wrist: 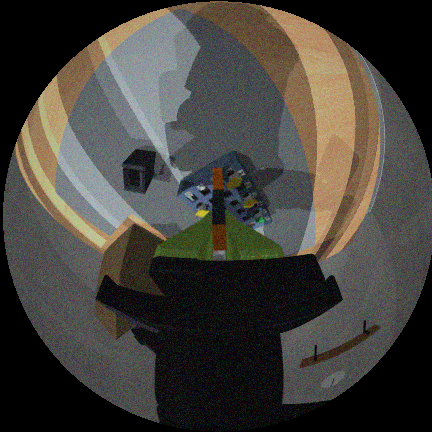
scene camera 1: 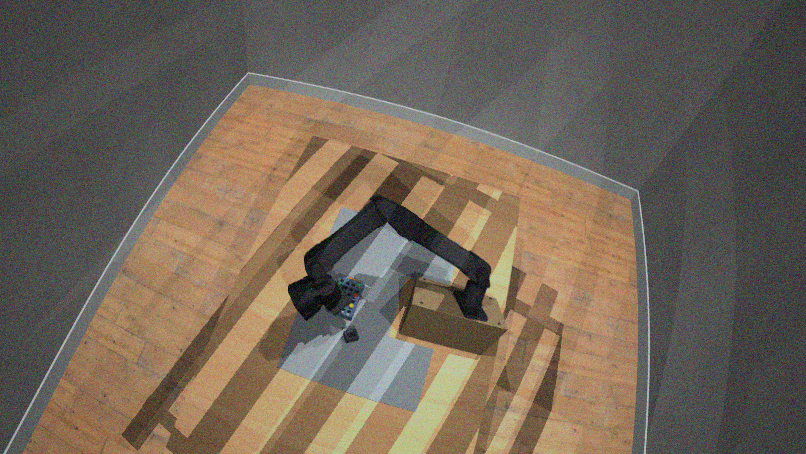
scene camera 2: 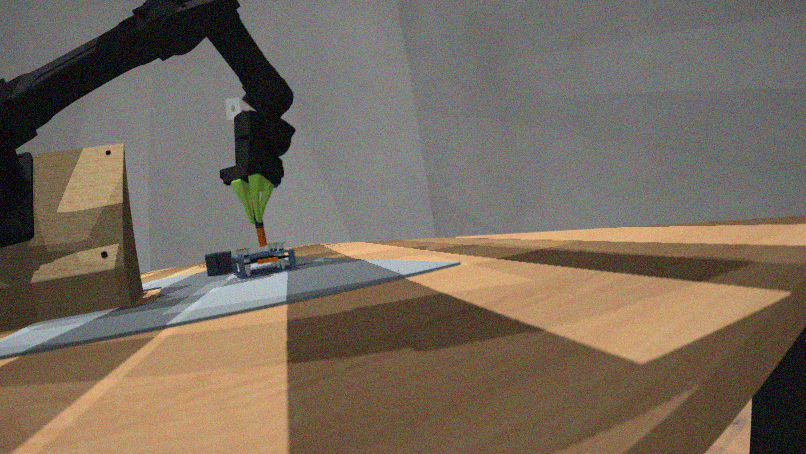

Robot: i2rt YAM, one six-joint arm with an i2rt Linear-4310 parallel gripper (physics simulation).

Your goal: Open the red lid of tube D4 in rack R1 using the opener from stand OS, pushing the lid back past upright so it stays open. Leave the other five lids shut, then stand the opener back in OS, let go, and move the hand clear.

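Seen in the pictures: gripper, between the fingertips: (wrist: 218, 215) (scene camera 2: 256, 222); arm's base, origin of its link: (scene camera 1: 469, 306) (scene camera 2: 8, 198).
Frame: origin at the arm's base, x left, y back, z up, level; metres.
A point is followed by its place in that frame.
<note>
My gripper (scene camera 2: 257, 219) {x 0.032, y -0.384, z -0.085 m} (wrist: 218, 215) {x 0.032, y -0.384, z -0.085 m} is shut on the opener (scene camera 2: 261, 236) {x 0.036, y -0.392, z -0.110 m} (wrist: 218, 179) {x 0.048, y -0.400, z -0.109 m}, an orange and black stick, and holds it tip down over rack R1. The blue rack R1 (scene camera 2: 291, 258) {x -0.087, y -0.395, z -0.149 m} (wrist: 206, 171) {x 0.037, y -0.373, z -0.164 m} stands under the tip; any contact is unclear. In scene camera 1 a red lid (scene camera 1: 355, 295) {x -0.023, y -0.336, z -0.124 m} shows small on the rack beside the hand; its angle is too small to tell. In the wrist view the red lid does not show; fingers and opener cover part of the rack. Yellow lids (wrist: 235, 181) {x 0.026, y -0.405, z -0.124 m} (wrist: 250, 203) {x -0.014, y -0.399, z -0.124 m} and a green lid (wrist: 260, 220) {x -0.054, y -0.393, z -0.124 m} show there. The black stand OS (scene camera 1: 350, 335) {x 0.103, y -0.327, z -0.160 m} (scene camera 2: 218, 263) {x 0.088, y -0.319, z -0.145 m} (wrist: 135, 176) {x 0.108, y -0.311, z -0.149 m} holds no opener.
The rack and stand are on a grey-blue mat (scene camera 1: 389, 360) {x 0.159, y -0.193, z -0.166 m} (scene camera 2: 349, 270) {x -0.242, y -0.407, z -0.166 m} (wrist: 115, 95) {x 0.206, y -0.380, z -0.166 m}. A large wooden block (scene camera 1: 448, 332) {x 0.075, y -0.043, z -0.046 m} (scene camera 2: 67, 236) {x -0.079, y -0.086, z -0.070 m} (wrist: 127, 270) {x 0.045, y -0.175, z -0.067 m} stands by the mat at the arm's base. The arm (scene camera 1: 344, 239) {x -0.015, y -0.379, z 0.206 m} reaches over the mat from that block.
</note>
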